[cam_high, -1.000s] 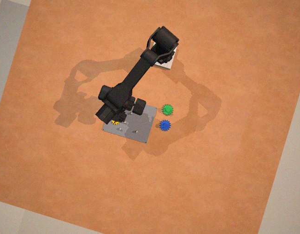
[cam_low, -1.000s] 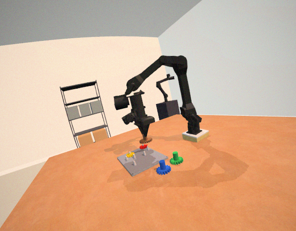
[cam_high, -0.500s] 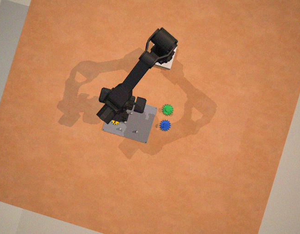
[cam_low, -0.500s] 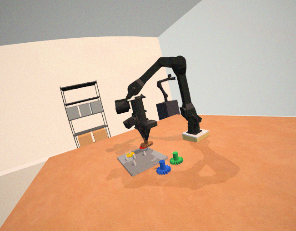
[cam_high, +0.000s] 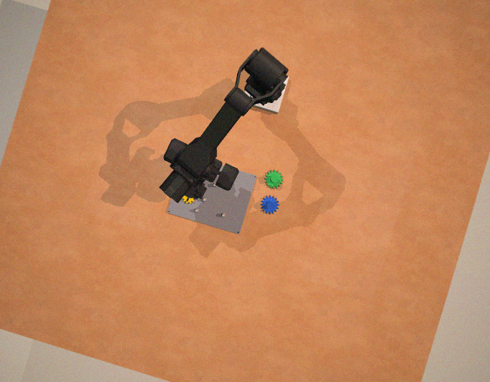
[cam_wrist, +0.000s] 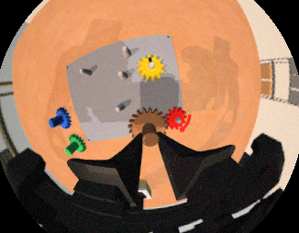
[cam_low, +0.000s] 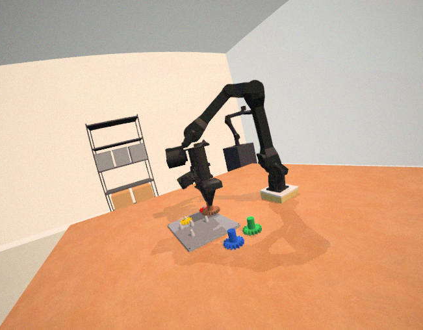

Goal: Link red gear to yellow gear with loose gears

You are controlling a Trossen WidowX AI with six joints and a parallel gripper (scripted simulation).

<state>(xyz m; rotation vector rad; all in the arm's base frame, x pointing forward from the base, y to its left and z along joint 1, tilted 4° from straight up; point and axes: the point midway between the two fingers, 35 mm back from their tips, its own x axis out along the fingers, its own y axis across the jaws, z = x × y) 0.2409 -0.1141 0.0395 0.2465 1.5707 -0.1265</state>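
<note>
Now: the red gear 5 cm to the right of my gripper tip and 3 cm below it. From my gripper tip the other things lie so: brown gear 1 cm below; red arrow 7 cm to the right, 4 cm below, 2 cm behind; yellow gear 9 cm ahead, 3 cm to the right, 3 cm below.
</note>
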